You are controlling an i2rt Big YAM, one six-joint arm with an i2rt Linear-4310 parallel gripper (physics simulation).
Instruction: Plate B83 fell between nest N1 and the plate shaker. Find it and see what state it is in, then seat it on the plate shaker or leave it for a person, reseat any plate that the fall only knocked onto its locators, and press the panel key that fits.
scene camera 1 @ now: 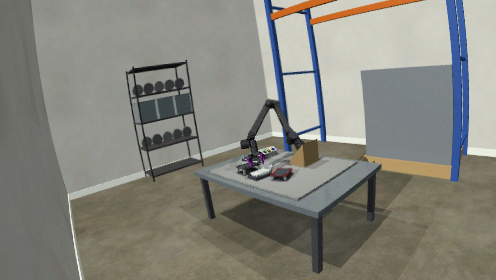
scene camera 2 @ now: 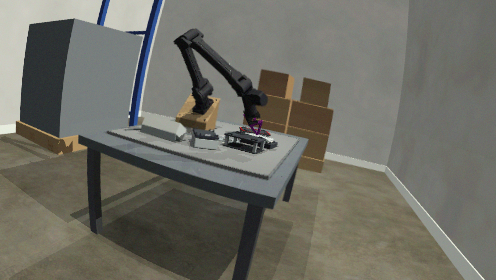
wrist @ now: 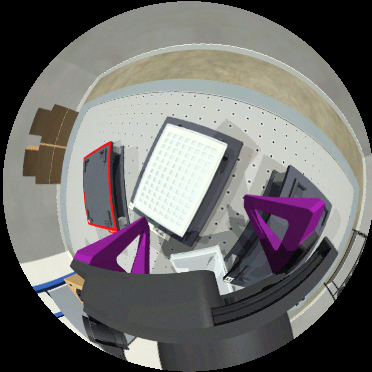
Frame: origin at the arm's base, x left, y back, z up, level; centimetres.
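Seen in the pictures: gripper, between the fingertips: [scene camera 1: 257, 165] [scene camera 2: 255, 130] [wrist: 195, 212]; arm's base, origin of its link: [scene camera 1: 302, 148] [scene camera 2: 203, 106].
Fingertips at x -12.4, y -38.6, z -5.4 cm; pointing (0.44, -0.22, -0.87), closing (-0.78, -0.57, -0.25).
Offsets run from my fingertips to a thing's top centre. "spot": to the spot under its first point.
My gripper [scene camera 1: 256, 161] [scene camera 2: 256, 128] [wrist: 195, 212] is open and empty, above the nests. In the wrist view a white many-welled plate @[dx +4.6, dy -1.7, dz -3.3 cm] [wrist: 180, 180] lies between the fingertips as seen from above, on the dark nest N2 @[spot: dx -0.7, dy -7.8, dz -4.9 cm] [wrist: 231, 150], slightly skewed to it. Whether it sits level is unclear. A pale translucent plate or lid @[dx -6.2, dy +13.0, dz -5.8 cm] [wrist: 192, 261] lies below it in the wrist view, partly hidden by the gripper body; its state cannot be told. Nest N1 @[dx -13.4, dy -0.3, dz -0.9 cm] [wrist: 311, 189] [scene camera 2: 245, 136] is a raised dark stand, partly behind the right finger. The plate shaker @[spot: dx -34.1, dy +9.3, dz -4.8 cm] [scene camera 2: 205, 143] is a grey block with a dark top.
The red-edged QR1 stand [scene camera 1: 282, 172] [wrist: 99, 190] is beside N2, bare on top. A panel with coloured buttons @[dx -32.9, dy +33.9, dz +1.2 cm] [scene camera 1: 269, 150] stands at the mat's far side; its grey housing @[spot: dx -37.3, dy +32.7, dz -3.5 cm] [scene camera 2: 159, 129] shows from behind. The arm's wooden base [scene camera 1: 307, 154] stands on the table.
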